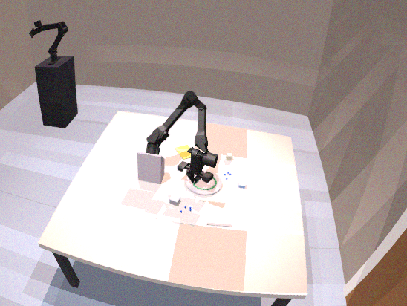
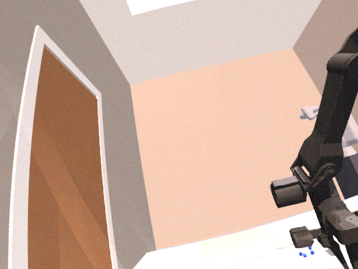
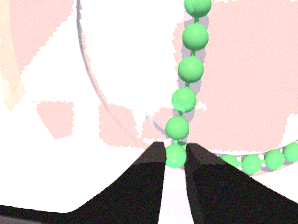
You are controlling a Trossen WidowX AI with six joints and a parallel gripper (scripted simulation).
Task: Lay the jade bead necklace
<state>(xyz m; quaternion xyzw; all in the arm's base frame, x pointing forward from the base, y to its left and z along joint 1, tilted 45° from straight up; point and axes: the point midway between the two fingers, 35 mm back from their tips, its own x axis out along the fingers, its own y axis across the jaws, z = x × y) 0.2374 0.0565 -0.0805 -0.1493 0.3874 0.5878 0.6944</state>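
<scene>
The round white bead board lies 50 mm ahead of my gripper tip, 40 mm to the left of it and 10 mm below it. From my gripper tip the other things lie so: yellow sheet: 290 mm to the left, 90 mm behind, 20 mm below; thin rod: 250 mm to the right, 160 mm ahead, 20 mm below; blue block: 260 mm ahead, 60 mm to the left, 10 mm below.
</scene>
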